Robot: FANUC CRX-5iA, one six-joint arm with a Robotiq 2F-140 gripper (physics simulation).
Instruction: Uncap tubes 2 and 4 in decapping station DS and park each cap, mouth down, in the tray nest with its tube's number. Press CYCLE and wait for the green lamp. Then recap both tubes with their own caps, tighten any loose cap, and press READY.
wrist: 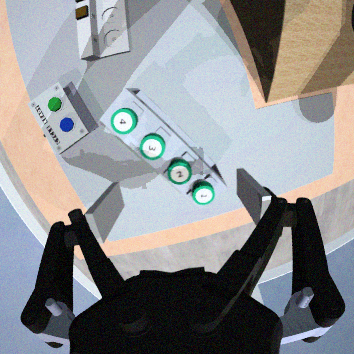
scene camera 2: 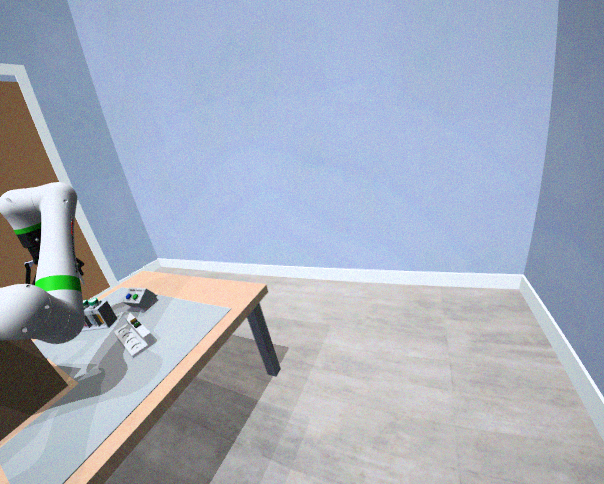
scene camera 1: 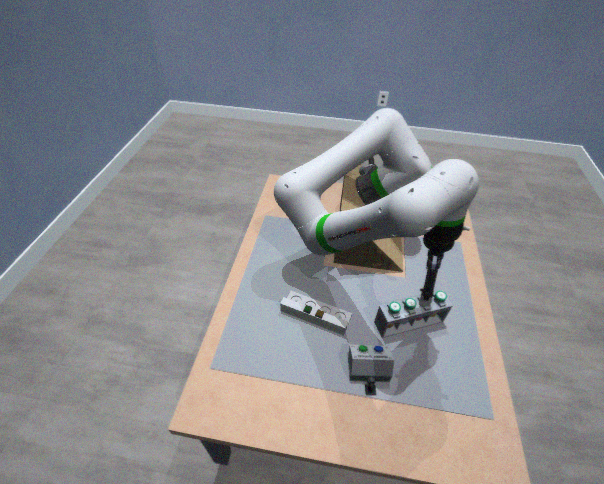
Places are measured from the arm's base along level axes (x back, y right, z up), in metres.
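Pixels of known places: gripper, fingertip midpoint: (wrist: 177, 187); arm's base, link origin: (scene camera 1: 367, 194).
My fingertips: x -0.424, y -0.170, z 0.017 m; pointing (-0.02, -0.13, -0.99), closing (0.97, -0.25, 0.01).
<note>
Ahead of a thing's pixels: the offset from my fingertips to its top centre. "spot": to the spot under its first point.
The decapping station {spot: dx -0.057, dy +0.113, dz -0.127 m} (scene camera 1: 381, 321) (wrist: 135, 100) holds a row of green-rimmed white caps: cap 4 {dx -0.042, dy +0.084, dz -0.060 m} (scene camera 1: 394, 307) (wrist: 123, 121), cap 3 {dx -0.021, dy +0.036, dz -0.060 m} (scene camera 1: 410, 303) (wrist: 152, 146), cap 2 {dx -0.002, dy -0.012, dz -0.058 m} (wrist: 179, 172) and cap 1 {dx +0.019, dy -0.060, dz -0.060 m} (scene camera 1: 441, 296) (wrist: 203, 192). My gripper (scene camera 1: 427, 296) (wrist: 177, 187) is open and empty above the station near caps 2 and 1; it covers cap 2 in scene camera 1. The white tray {dx -0.019, dy +0.315, dz -0.128 m} (scene camera 1: 327, 321) (scene camera 2: 132, 343) (wrist: 107, 52) shows ringed nests without caps. Its green lamp {dx -0.040, dy +0.342, dz -0.128 m} (scene camera 1: 307, 308) looks dark. The button box {dx -0.182, dy +0.146, dz -0.097 m} (scene camera 1: 370, 367) (scene camera 2: 146, 298) (wrist: 60, 120) has a green button {dx -0.162, dy +0.171, dz -0.106 m} (scene camera 1: 363, 348) (wrist: 54, 104) and a blue button {dx -0.158, dy +0.126, dz -0.106 m} (scene camera 1: 378, 348) (wrist: 66, 124).
An amber lamp {dx -0.052, dy +0.304, dz -0.128 m} (scene camera 1: 320, 313) (wrist: 81, 12) is on the tray beside the green one. A wooden wedge-shaped block (scene camera 1: 370, 258) (wrist: 305, 55) stands behind the station, near the arm's base. A small black part {spot: dx -0.250, dy +0.141, dz -0.170 m} (scene camera 1: 370, 388) sits at the button box's front. The arm partly hides the station in scene camera 2.
</note>
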